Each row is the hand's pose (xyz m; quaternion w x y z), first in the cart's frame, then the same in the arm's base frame.
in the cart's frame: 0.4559 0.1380 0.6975 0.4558 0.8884 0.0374 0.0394
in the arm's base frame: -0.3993 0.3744 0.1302 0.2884 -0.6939 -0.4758 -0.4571
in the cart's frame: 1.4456 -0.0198 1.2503 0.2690 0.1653 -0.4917 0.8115
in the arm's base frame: 0.2235 0.4726 1.0854 0.5289 -0.4202 0.6580 -0.3328
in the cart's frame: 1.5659 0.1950 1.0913 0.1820 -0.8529 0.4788 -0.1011
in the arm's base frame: -0.0150 0.5648 1.2286 0.7163 -0.6202 -0.2462 0.2040
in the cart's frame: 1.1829 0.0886 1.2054 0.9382 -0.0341 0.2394 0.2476
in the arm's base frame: 0.0597 0.3396 0.8899 0.3916 0.3328 -0.1794 0.8389
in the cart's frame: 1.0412 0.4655 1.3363 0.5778 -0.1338 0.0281 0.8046
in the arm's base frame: -0.2034 0.0156 0.9613 0.1145 -0.1212 0.6145 -0.7711
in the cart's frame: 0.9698 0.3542 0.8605 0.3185 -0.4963 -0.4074 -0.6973
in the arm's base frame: -0.3866 0.3995 0.7104 0.8175 0.2799 -0.1683 -0.4744
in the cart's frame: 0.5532 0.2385 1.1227 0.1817 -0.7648 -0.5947 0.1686
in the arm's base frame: -0.2299 0.0467 0.3837 0.3374 0.0466 -0.9049 -0.2552
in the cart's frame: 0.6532 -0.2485 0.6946 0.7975 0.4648 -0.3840 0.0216
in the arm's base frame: -0.0477 0.6285 0.1414 0.0787 0.9308 -0.0463 0.3540
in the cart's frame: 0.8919 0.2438 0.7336 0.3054 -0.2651 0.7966 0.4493
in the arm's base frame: -0.3811 0.5074 0.5598 0.1537 -0.5228 -0.0512 0.8369
